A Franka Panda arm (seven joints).
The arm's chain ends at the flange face. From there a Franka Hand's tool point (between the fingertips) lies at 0.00 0.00 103.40 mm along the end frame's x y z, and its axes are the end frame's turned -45 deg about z.
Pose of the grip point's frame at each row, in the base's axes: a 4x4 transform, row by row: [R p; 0 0 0 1], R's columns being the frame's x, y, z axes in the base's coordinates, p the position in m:
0.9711 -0.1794 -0.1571 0.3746; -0.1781 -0.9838 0.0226 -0.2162; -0.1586 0.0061 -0.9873 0.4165; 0 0 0 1
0.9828 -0.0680 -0.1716 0.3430; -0.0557 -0.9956 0.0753 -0.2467; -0.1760 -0.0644 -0.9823 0.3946; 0 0 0 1
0.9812 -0.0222 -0.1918 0.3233; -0.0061 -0.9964 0.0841 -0.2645; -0.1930 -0.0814 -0.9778 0.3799; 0 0 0 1
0.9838 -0.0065 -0.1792 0.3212; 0.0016 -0.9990 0.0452 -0.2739; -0.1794 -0.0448 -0.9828 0.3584; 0 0 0 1
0.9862 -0.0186 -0.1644 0.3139; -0.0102 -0.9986 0.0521 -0.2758; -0.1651 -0.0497 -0.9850 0.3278; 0 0 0 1
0.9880 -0.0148 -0.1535 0.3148; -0.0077 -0.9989 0.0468 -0.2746; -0.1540 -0.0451 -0.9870 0.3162; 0 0 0 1
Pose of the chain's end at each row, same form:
0.5598 -0.8135 -0.1571 0.3908; -0.8216 -0.5697 0.0226 -0.2185; -0.1078 0.1165 -0.9873 0.5186; 0 0 0 1
0.6469 -0.7430 -0.1716 0.3607; -0.7434 -0.6646 0.0753 -0.2545; -0.1700 0.0789 -0.9823 0.4962; 0 0 0 1
0.6781 -0.7095 -0.1918 0.3431; -0.7089 -0.7002 0.0841 -0.2732; -0.1940 0.0789 -0.9778 0.4810; 0 0 0 1
0.6911 -0.7002 -0.1792 0.3397; -0.7053 -0.7075 0.0452 -0.2786; -0.1585 0.0952 -0.9828 0.4600; 0 0 0 1
0.6842 -0.7105 -0.1644 0.3309; -0.7133 -0.6989 0.0521 -0.2812; -0.1519 0.0816 -0.9850 0.4296; 0 0 0 1
0.6882 -0.7091 -0.1535 0.3307; -0.7118 -0.7009 0.0468 -0.2794; -0.1408 0.0770 -0.9870 0.4183; 0 0 0 1

